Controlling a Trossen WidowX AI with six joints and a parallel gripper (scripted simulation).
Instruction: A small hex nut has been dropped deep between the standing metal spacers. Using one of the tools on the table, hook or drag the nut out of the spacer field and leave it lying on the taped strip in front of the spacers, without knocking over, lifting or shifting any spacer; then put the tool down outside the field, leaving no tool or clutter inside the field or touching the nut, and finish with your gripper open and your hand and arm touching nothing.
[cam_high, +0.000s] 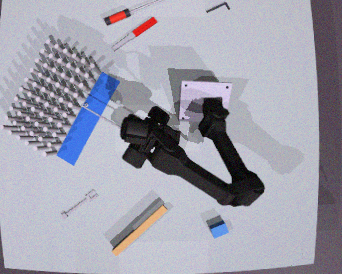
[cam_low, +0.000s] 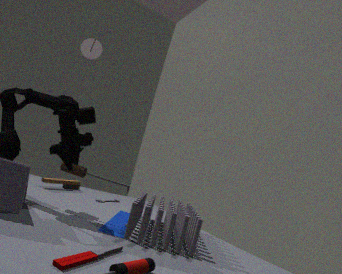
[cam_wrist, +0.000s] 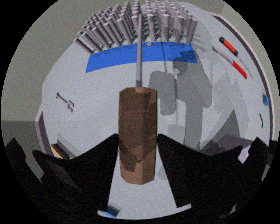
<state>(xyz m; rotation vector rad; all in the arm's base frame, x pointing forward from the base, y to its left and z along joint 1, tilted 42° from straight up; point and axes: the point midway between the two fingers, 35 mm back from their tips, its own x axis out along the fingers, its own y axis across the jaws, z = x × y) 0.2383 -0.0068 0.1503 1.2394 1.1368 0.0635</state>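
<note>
Now: gripper tip 9 cm short of the brown-handled hook tool, 6 cm to the left of it and 1 cm above it. From my gripper tip the other things lie so: wrench: 26 cm ahead, 24 cm to the left, 14 cm below; blue taped strip: 20 cm ahead, 9 cm to the right, 14 cm below; hex nut: 20 cm ahead, 14 cm to the right, 14 cm below.
</note>
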